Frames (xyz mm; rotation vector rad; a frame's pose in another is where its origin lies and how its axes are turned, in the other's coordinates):
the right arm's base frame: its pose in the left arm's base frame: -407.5 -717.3 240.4 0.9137 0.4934 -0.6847
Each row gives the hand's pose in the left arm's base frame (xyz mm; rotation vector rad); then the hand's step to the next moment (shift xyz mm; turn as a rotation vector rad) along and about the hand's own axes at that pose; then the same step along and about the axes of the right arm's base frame.
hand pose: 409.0 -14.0 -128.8 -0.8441 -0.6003 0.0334
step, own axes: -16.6 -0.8 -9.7 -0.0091 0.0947 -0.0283
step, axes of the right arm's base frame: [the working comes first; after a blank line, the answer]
step, axes of the left arm's base frame: -9.1 -11.6 -12.4 0.0262 0.0419 -0.0861

5.6 -18.3 2.3 0.0604 -0.0104 -0.0781
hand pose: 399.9 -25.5 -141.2 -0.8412 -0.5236 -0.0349
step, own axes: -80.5 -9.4 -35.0 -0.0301 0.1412 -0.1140
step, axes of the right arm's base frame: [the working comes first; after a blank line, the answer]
step, axes of the left arm's base frame: -57.5 -45.4 -49.2 0.0553 0.0080 -0.1752

7.2 -87.7 6.6 0.1494 -0.0527 -0.0935
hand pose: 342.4 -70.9 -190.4 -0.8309 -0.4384 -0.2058
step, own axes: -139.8 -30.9 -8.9 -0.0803 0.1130 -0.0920
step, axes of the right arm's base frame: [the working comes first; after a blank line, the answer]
step, axes of the left arm's base frame: -132.6 -26.1 -48.0 -0.0056 0.0062 -0.1662

-51.5 -132.8 -16.7 0.1022 -0.0923 -0.0934
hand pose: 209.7 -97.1 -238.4 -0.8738 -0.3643 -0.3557
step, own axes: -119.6 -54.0 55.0 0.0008 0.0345 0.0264
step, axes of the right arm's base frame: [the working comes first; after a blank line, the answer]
step, axes of the left arm's base frame: -138.3 29.8 15.1 0.0117 0.0412 -0.0073

-114.6 -78.4 -31.1 -0.0005 0.0221 -0.0374
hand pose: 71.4 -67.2 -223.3 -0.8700 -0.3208 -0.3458
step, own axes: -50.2 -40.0 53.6 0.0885 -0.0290 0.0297
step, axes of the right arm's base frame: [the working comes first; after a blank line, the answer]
step, axes of the left arm's base frame: -69.0 26.5 39.2 0.0633 -0.0084 0.0740

-81.5 -16.8 -8.7 -0.0019 0.0824 0.0525
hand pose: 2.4 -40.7 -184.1 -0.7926 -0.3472 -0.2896
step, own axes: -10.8 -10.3 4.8 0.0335 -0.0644 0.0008
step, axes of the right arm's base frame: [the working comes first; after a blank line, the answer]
step, axes of the left arm's base frame: -14.6 -2.0 5.3 0.0057 -0.0465 0.0554

-12.8 -8.5 3.0 -0.0170 0.0145 0.0691
